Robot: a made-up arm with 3 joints. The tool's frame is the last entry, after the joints.
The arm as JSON. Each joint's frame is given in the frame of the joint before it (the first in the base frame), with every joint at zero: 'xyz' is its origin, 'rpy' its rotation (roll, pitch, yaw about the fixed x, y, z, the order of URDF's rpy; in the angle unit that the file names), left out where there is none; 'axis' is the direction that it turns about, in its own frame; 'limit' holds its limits. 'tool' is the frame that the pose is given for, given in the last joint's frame.
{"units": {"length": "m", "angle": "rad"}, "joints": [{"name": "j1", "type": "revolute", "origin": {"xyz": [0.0, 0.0, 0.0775]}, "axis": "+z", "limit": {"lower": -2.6, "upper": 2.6}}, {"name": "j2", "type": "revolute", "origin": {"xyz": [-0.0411, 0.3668, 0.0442]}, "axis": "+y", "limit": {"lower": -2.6, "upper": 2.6}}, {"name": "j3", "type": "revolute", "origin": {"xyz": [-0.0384, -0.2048, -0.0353]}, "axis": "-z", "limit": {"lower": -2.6, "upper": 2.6}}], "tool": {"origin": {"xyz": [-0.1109, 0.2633, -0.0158]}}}
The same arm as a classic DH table. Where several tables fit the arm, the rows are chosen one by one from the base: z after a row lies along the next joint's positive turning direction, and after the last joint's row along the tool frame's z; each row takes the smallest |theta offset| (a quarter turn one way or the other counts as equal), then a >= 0, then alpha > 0; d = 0 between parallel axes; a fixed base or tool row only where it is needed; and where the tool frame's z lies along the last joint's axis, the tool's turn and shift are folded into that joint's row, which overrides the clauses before.
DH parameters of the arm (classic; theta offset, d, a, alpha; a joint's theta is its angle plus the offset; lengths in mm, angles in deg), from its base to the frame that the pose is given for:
j1: 0 121.7 -41.1 -90
j2: 0 162 -38.4 -90
j3: 67.16 0 -285.7 180
tool (fixed): 67.16 -51.1 0 0
Joint limits (deg, base to tool): -148.97..148.97 -148.97..148.97 -148.97..148.97

